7 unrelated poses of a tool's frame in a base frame.
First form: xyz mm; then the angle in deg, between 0 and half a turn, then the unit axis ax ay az.
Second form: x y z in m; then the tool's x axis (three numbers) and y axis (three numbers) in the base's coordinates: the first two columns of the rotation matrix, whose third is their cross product. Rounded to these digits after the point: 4 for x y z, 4 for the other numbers.
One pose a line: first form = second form
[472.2, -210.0, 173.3, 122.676, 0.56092, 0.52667, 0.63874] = [0.4722, -0.2100, 0.1733, -0.0554, 0.9926, 0.1084, -0.0827, -0.1128, 0.9902]
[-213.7, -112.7, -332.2, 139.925, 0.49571, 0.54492, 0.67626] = [-0.2137, -0.1127, -0.3322, -0.3314, 0.9122, 0.2409, 0.0415, -0.2410, 0.9696]
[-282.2, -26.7, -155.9, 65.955, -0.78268, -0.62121, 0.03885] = [-0.2822, -0.0267, -0.1559, 0.7704, 0.3236, 0.5493, 0.2526, 0.6361, -0.7291]
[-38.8, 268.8, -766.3, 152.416, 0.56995, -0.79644, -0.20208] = [-0.0388, 0.2688, -0.7663, -0.2736, -0.9498, 0.1515, -0.7627, 0.3102, 0.5675]
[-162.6, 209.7, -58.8, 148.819, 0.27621, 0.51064, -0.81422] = [-0.1626, 0.2097, -0.0588, -0.7140, -0.1598, -0.6817, 0.6833, -0.3717, -0.6285]
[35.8, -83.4, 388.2, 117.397, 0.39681, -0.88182, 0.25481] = [0.0358, -0.0834, 0.3882, -0.2302, -0.2847, 0.9306, -0.7372, 0.6753, 0.0242]
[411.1, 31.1, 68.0, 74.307, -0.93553, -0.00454, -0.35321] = [0.4111, 0.0311, 0.0680, 0.9090, -0.3369, 0.2454, 0.3431, 0.2705, -0.8995]
